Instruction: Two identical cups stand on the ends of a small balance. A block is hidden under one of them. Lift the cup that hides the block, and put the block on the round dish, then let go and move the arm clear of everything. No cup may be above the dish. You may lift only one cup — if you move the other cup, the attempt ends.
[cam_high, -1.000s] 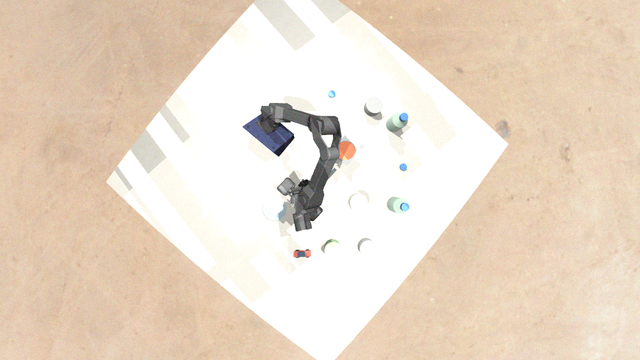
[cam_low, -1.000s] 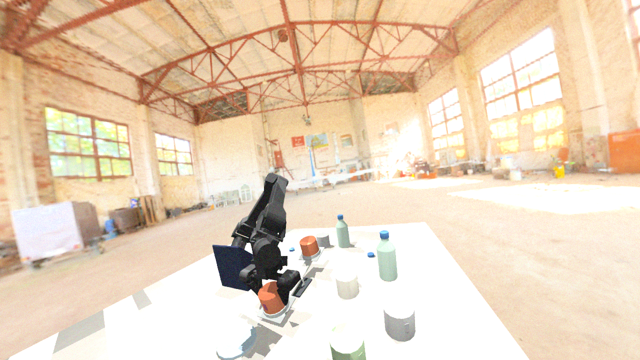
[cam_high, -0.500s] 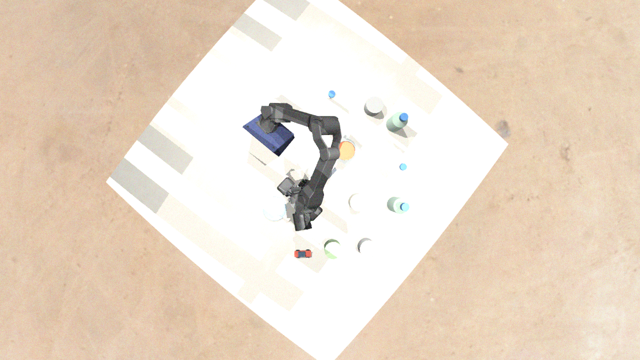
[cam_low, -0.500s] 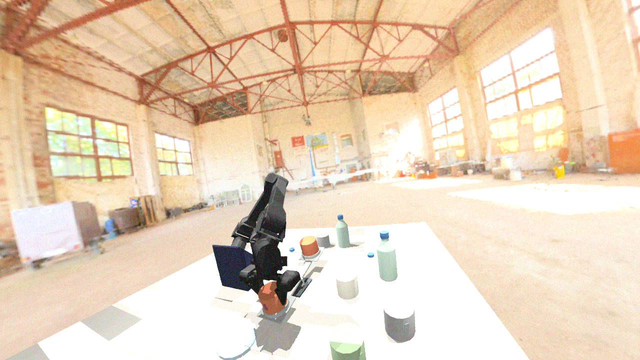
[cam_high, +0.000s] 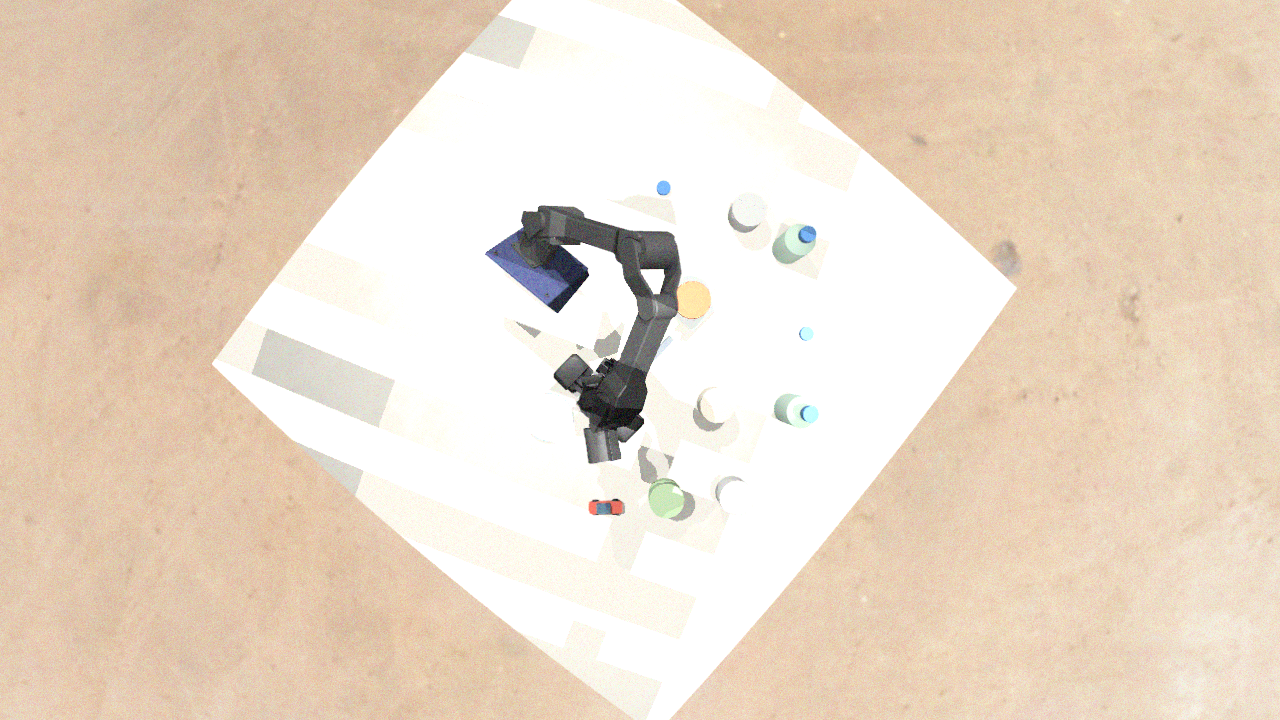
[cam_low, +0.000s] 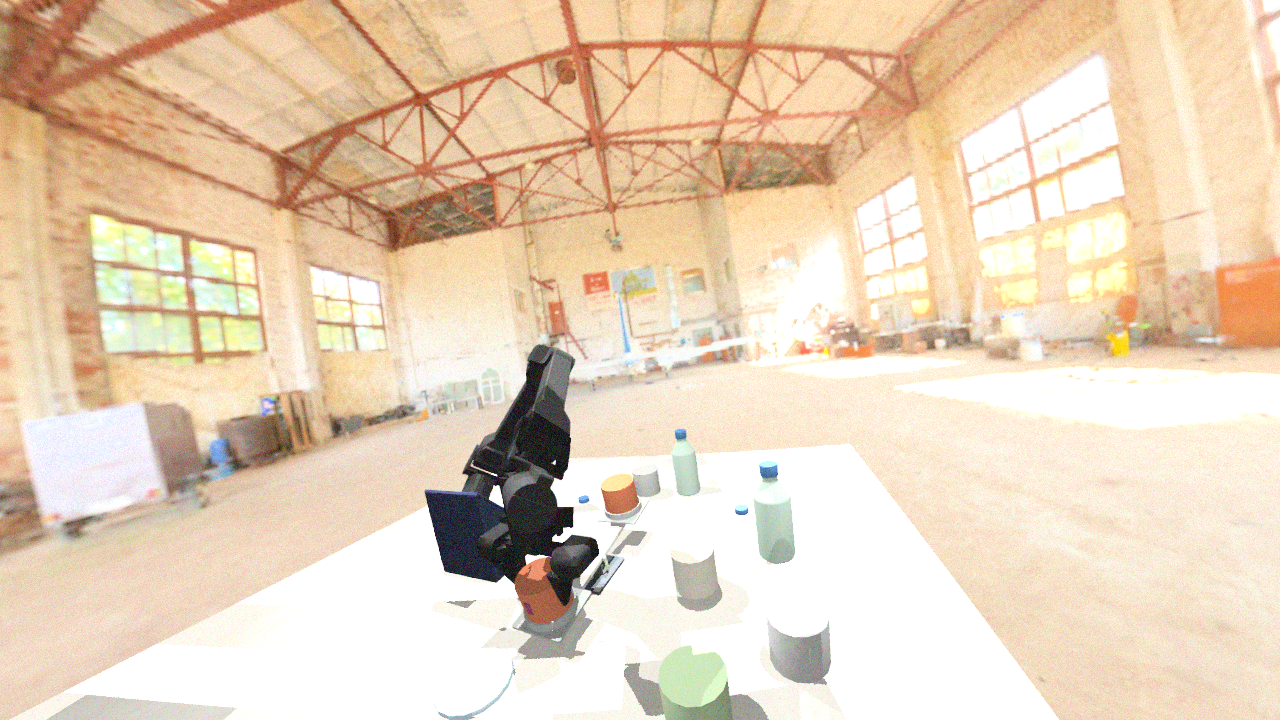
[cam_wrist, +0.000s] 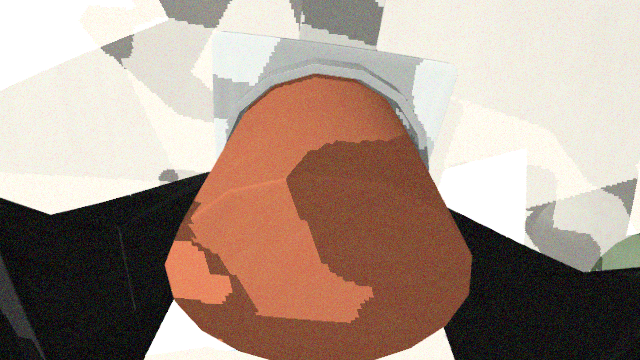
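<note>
My gripper tip is now 11 cm to the left of the round white dish, 5 cm above it and 4 cm past it. Round my gripper tip: teal block (1 cm below); then beige cup (19 cm ahead, 16 cm to the left, 2 cm below); then red toy car (18 cm ahead, 16 cm to the right, 4 cm below).
</note>
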